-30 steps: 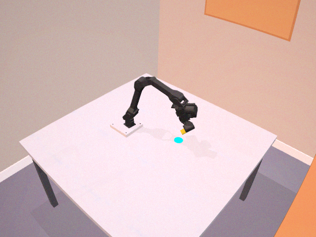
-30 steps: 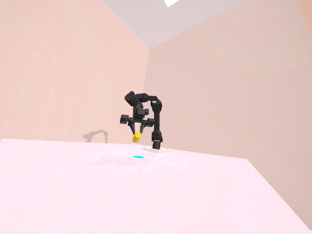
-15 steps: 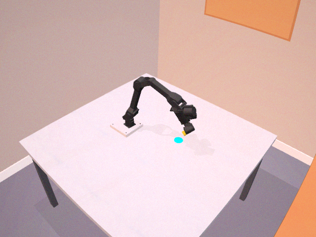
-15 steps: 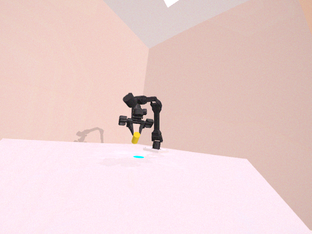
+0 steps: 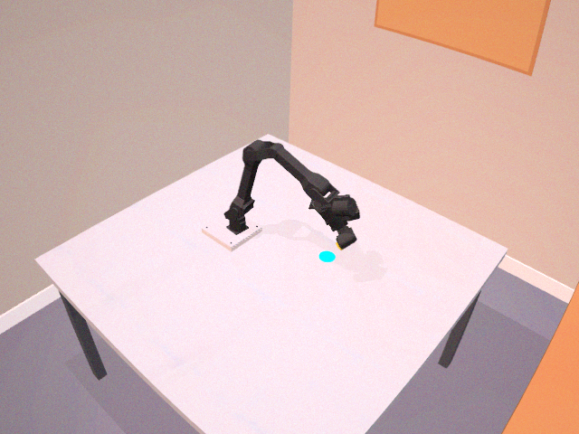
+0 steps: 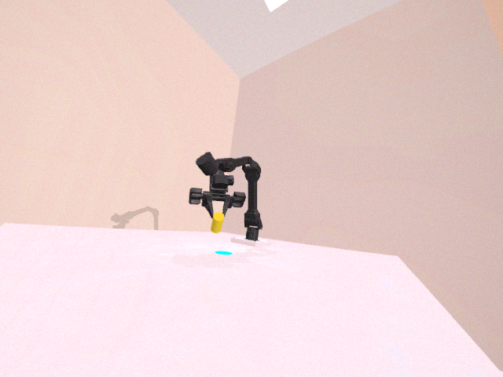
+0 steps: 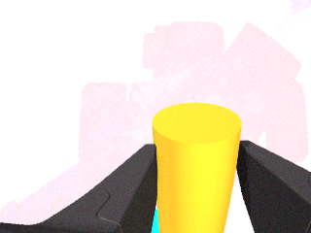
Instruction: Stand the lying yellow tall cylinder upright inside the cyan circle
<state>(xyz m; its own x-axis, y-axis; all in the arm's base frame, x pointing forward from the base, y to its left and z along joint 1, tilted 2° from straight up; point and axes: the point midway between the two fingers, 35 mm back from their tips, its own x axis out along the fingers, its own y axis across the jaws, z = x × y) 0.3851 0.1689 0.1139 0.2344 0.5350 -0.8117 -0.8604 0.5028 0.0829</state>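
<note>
My gripper tip is now 11 cm above the cyan circle, 7 cm past it and 3 cm to the left of it. The rest, counted from my gripper tip: yellow cylinder 2 cm below, 1 cm to the right, 1 cm behind.
</note>
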